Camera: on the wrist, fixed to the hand. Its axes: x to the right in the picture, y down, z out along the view.
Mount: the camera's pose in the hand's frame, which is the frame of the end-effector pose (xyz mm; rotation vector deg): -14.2 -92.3 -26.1 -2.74 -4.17 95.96
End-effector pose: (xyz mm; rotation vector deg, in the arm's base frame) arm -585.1 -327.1 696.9 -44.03 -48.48 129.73
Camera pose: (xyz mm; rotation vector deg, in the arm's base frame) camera -528.1 -270.1 750.8 57.89 3.65 -112.43
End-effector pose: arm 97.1 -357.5 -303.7 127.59 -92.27 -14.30
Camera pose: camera 182.5 -313.9 -318.2 15.65 -157.02 7.07
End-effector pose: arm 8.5 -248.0 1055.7 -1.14 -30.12 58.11
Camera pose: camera 87.9 -303.5 1050.5 -31.01 -31.54 150.84
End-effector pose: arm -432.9 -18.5 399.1 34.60 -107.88 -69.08
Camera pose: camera -405.8 -61.3 316.4 -55.35 -89.94 -5.88
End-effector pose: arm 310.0 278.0 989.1 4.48 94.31 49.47
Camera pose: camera 327.9 191.7 948.6 90.48 69.59 116.52
